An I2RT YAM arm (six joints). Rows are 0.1 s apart.
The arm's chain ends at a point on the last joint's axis. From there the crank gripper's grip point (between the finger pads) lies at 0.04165 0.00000 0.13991 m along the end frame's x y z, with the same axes.
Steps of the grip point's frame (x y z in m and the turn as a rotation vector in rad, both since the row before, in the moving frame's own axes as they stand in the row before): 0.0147 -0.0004 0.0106 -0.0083 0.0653 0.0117; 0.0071 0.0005 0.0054 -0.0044 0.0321 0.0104; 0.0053 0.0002 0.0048 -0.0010 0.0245 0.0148; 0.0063 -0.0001 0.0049 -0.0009 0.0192 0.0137; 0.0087 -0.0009 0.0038 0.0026 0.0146 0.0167; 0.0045 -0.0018 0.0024 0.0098 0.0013 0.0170; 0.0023 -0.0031 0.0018 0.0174 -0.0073 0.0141; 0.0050 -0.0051 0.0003 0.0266 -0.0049 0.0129
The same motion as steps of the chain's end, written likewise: 0.0057 -0.0021 0.0136 -0.0083 0.0653 0.0117; 0.0026 -0.0006 0.0068 -0.0044 0.0321 0.0104; 0.0019 -0.0006 0.0059 -0.0010 0.0245 0.0148; 0.0036 -0.0008 0.0057 -0.0009 0.0192 0.0137; 0.0067 -0.0012 0.0044 0.0026 0.0146 0.0167; 0.0043 -0.0011 0.0025 0.0098 0.0013 0.0170; 0.0033 -0.0012 0.0015 0.0174 -0.0073 0.0141; 0.0057 -0.0019 0.0001 0.0266 -0.0049 0.0129
